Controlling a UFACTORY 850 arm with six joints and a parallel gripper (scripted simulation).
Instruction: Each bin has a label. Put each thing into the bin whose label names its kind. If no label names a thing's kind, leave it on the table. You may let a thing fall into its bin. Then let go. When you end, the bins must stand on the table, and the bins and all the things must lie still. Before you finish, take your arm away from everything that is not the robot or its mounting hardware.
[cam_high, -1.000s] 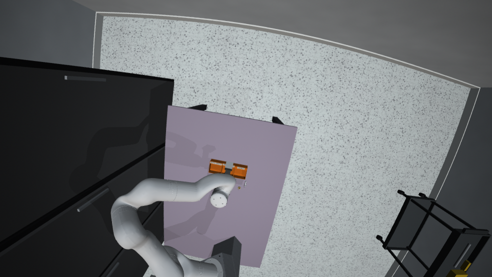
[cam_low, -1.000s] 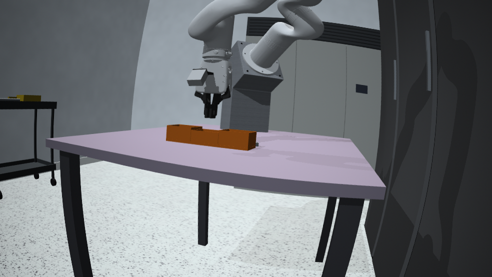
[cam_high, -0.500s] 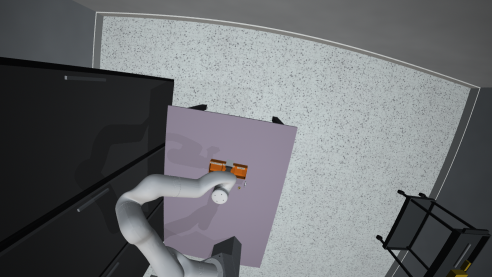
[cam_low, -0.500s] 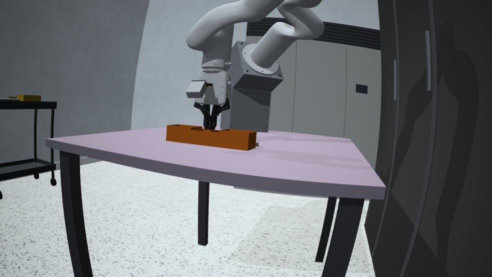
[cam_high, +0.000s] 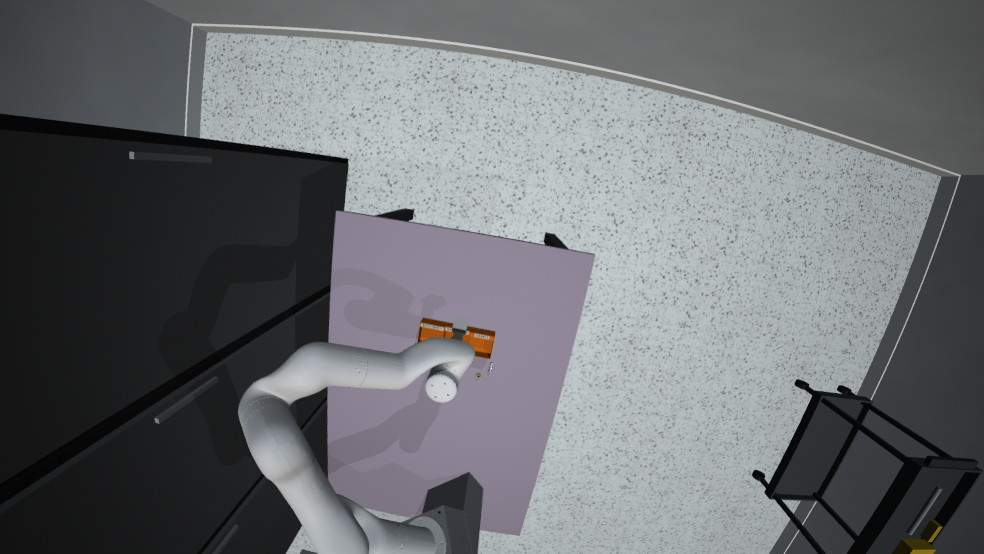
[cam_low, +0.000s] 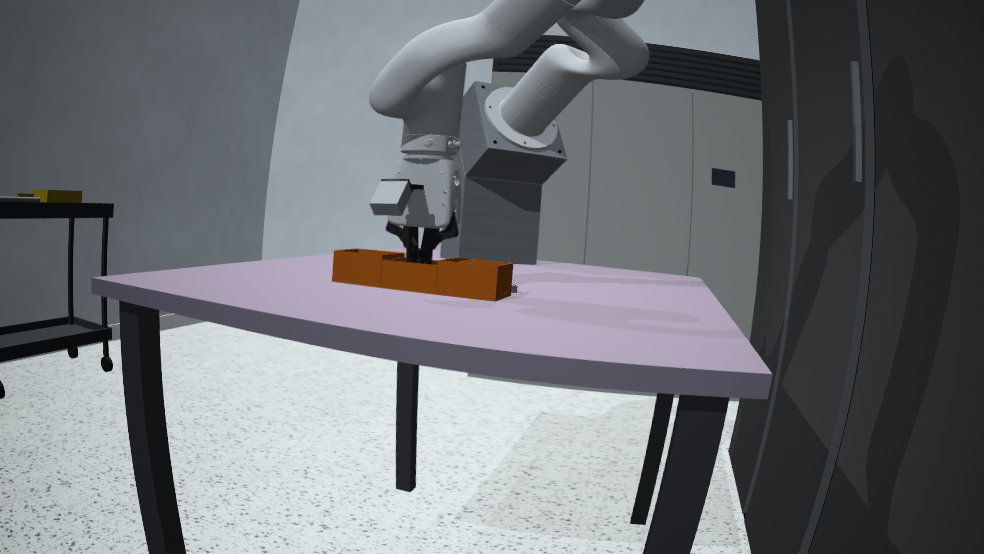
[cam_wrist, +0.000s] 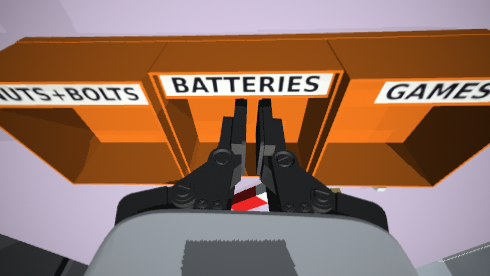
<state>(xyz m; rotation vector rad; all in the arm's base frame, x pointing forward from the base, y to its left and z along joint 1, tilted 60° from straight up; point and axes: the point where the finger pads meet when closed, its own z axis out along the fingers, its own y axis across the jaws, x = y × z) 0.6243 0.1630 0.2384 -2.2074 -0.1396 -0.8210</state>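
Now: hand 10 mm above the orange bins. From my hand the other things lie so: red-and-white block 120 mm behind, 70 mm to the right, 30 mm below; white domino 110 mm behind, 20 mm to the left, 30 mm below; blue USB stick 50 mm behind, 80 mm to the right, 30 mm below.
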